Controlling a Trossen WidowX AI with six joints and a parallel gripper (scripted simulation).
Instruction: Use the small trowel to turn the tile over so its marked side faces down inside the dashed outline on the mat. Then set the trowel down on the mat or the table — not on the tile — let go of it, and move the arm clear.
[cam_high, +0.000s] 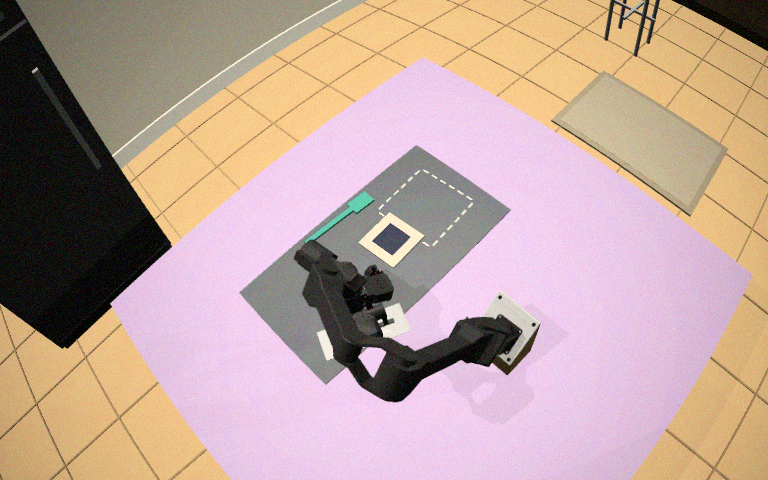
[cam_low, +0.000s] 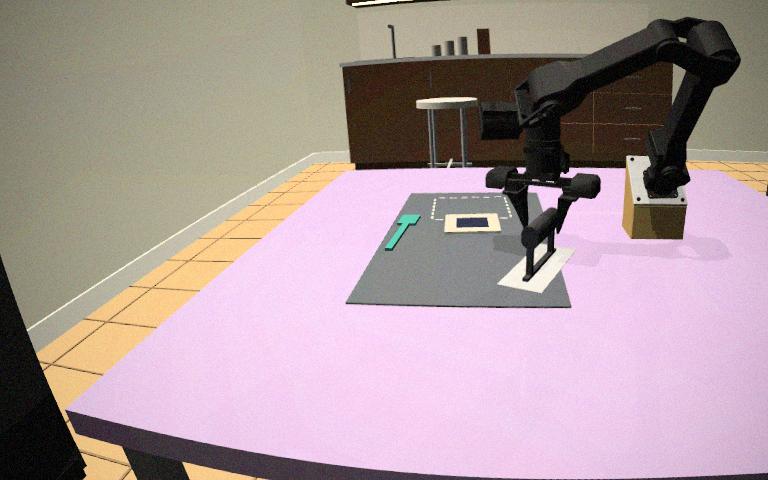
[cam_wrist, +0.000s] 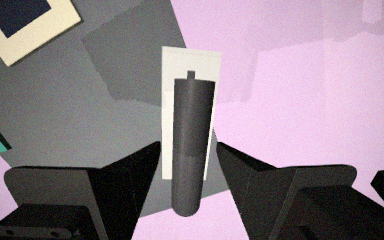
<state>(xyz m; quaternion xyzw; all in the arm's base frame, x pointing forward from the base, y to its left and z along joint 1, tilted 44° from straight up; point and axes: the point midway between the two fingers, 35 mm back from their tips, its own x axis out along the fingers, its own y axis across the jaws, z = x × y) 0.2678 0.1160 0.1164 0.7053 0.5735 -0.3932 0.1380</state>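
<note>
My gripper tip is now 170 mm to the left of the grey mat, 130 mm short of it and 80 mm above it. Also, from my gripper tip: teal trowel: 270 mm ahead, 200 mm to the right, 60 mm below; tile: 220 mm to the right, 120 mm ahead, 60 mm below.
</note>
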